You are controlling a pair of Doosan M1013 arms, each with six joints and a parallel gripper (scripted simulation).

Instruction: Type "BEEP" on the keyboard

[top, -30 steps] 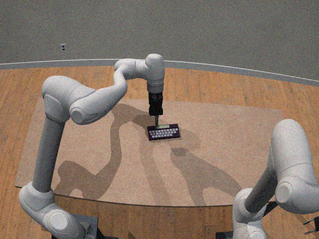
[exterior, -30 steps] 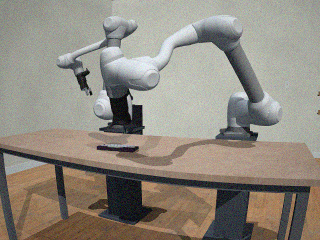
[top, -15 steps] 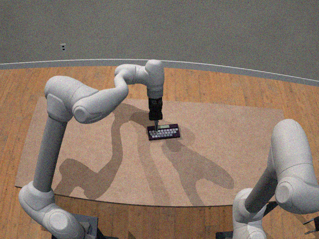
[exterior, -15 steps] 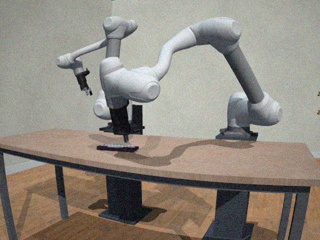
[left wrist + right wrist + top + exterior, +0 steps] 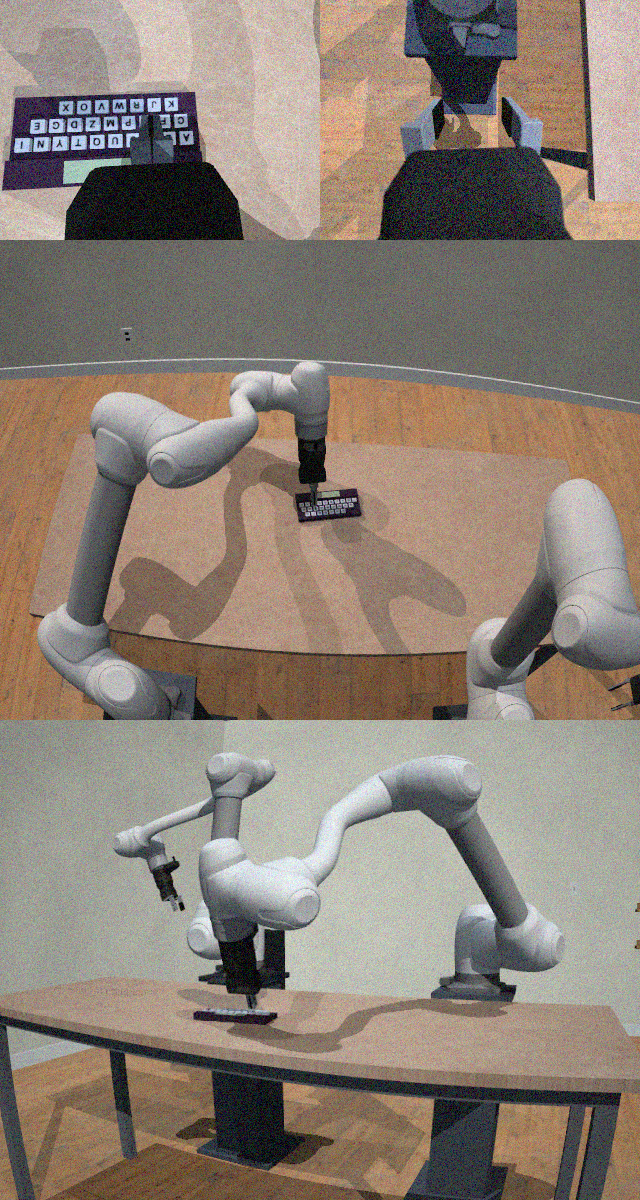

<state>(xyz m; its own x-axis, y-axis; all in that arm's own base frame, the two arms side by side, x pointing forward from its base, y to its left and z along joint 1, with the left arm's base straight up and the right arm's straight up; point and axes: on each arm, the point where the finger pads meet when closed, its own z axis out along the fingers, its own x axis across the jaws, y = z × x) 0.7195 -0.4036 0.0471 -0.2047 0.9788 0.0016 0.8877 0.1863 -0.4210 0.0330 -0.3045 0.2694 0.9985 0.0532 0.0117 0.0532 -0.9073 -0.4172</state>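
Right now my left hand is 1 cm past the p key, 2 cm to the left of it and 3 cm above it. Round my left hand: e key (1 cm ahead, 11 cm to the right, 3 cm below).
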